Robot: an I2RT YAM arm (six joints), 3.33 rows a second.
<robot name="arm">
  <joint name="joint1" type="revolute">
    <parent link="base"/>
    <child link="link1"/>
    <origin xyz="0 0 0.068" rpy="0 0 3.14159"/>
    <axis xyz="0 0 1"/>
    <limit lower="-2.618" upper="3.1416"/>
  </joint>
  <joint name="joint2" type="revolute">
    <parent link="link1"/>
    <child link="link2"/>
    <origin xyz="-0.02 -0.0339 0.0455" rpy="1.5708 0 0"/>
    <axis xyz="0 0 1"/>
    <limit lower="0" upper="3.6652"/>
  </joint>
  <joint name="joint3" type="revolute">
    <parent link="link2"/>
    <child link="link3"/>
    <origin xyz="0.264 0 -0.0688" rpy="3.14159 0 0"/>
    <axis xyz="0 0 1"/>
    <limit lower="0" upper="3.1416"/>
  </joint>
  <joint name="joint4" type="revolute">
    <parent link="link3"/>
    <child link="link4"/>
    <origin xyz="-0.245 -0.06 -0.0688" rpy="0 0 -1.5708"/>
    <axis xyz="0 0 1"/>
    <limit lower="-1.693" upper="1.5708"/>
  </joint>
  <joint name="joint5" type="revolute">
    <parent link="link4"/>
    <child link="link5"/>
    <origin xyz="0.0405 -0.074 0.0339" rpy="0 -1.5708 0"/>
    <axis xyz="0 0 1"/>
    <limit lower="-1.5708" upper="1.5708"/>
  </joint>
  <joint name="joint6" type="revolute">
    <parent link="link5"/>
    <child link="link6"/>
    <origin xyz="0 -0.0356 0.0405" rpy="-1.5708 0 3.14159"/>
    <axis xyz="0 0 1"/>
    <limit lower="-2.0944" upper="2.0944"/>
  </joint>
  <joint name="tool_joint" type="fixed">
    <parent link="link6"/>
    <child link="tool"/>
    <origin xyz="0 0 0" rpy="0 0 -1.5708"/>
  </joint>
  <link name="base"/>
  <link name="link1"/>
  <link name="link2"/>
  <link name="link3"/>
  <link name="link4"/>
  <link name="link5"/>
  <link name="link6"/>
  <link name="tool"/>
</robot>
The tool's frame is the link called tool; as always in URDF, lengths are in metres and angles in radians.
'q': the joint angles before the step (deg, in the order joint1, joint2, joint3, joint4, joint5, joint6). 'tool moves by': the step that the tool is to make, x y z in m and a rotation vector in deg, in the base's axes. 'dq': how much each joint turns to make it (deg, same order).
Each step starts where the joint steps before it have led.
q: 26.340 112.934 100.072 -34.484 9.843 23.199
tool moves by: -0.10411 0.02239 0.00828 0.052 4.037 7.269
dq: 10.320 -16.354 -17.680 -2.745 0.350 3.771
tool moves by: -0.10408 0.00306 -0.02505 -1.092 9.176 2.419
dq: 12.778 -13.039 -16.447 -6.302 1.188 11.832
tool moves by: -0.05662 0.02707 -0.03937 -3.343 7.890 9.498
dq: 11.930 1.498 -6.162 -0.281 -3.149 4.177
